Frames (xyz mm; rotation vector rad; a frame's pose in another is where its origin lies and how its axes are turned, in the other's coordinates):
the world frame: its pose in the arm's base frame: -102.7 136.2 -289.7 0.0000 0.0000 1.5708
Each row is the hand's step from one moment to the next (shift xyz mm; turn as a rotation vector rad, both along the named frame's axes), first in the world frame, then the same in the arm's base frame.
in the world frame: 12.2 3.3 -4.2 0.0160 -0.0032 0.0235
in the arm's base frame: -3.3 12.2 -4.2 0.0032 0.0160 0.0235
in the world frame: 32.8 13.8 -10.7 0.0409 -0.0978 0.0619
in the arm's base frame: -13.8 32.8 -10.7 0.0978 0.0409 0.0619
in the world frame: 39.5 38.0 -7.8 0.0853 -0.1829 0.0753
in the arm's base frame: -38.0 39.5 -7.8 0.1829 0.0853 0.0753
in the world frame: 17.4 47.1 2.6 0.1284 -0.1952 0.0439
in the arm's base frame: -47.1 17.4 2.6 0.1952 0.1284 0.0439
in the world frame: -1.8 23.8 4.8 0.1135 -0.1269 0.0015
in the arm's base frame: -23.8 -1.8 4.8 0.1269 0.1135 0.0015
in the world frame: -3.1 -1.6 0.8 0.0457 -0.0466 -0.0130
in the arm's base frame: 1.6 -3.1 0.8 0.0466 0.0457 -0.0130
